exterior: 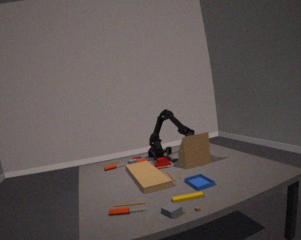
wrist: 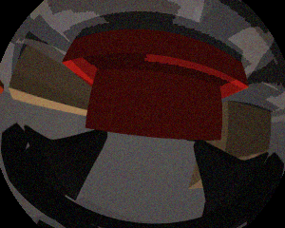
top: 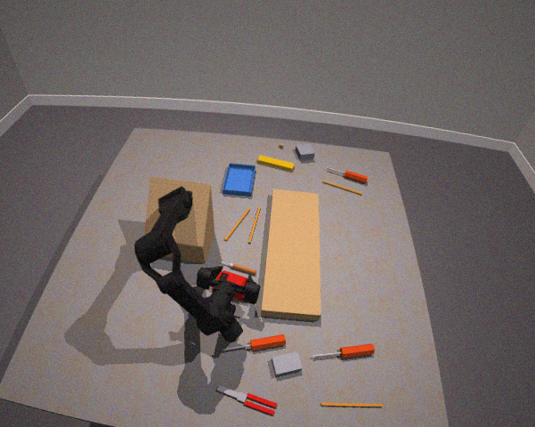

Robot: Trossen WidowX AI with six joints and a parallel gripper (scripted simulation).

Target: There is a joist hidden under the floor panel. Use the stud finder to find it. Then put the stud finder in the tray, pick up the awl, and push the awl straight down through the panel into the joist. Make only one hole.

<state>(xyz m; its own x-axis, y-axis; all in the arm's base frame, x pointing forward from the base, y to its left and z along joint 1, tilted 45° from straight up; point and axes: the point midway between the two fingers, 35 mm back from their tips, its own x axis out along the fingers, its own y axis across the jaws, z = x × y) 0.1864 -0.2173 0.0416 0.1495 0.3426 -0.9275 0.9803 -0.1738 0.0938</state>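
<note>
My gripper tip is 2 cm to the left of the red stud finder, 2 cm past it and 2 cm above it. From my gripper tip the other things lie so: awl: 6 cm below, 5 cm to the left, 1 cm behind; then blue tray: 47 cm to the left, 6 cm behind, 5 cm below; then yellow bar: 61 cm to the left, 9 cm ahead, 5 cm below.
</note>
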